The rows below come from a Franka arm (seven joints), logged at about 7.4 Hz.
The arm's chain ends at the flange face. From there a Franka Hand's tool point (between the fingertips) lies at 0.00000 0.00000 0.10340 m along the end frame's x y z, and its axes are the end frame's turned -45 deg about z.
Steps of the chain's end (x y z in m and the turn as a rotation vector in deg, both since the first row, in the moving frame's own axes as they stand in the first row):
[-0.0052, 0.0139, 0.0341, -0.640, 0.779, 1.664]
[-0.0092, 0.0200, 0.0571, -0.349, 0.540, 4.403]
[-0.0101, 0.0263, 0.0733, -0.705, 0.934, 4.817]
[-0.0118, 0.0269, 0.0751, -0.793, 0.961, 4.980]
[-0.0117, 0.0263, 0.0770, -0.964, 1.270, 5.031]
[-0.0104, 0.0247, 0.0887, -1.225, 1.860, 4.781]
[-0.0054, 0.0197, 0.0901, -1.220, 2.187, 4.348]
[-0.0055, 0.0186, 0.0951, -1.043, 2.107, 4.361]
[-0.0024, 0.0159, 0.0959, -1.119, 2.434, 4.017]
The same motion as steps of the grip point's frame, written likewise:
[-0.0134, 0.0080, 0.0341, -1.003, 0.098, 1.664]
[-0.0204, 0.0088, 0.0571, -0.629, 0.135, 4.403]
[-0.0255, 0.0136, 0.0733, -1.159, 0.162, 4.817]
[-0.0272, 0.0129, 0.0751, -1.240, 0.119, 4.980]
[-0.0266, 0.0132, 0.0770, -1.580, 0.216, 5.031]
[-0.0242, 0.0141, 0.0886, -2.181, 0.449, 4.781]
[-0.0167, 0.0145, 0.0900, -2.409, 0.684, 4.348]
[-0.0158, 0.0133, 0.0950, -2.227, 0.752, 4.361]
[-0.0114, 0.0141, 0.0958, -2.512, 0.930, 4.017]

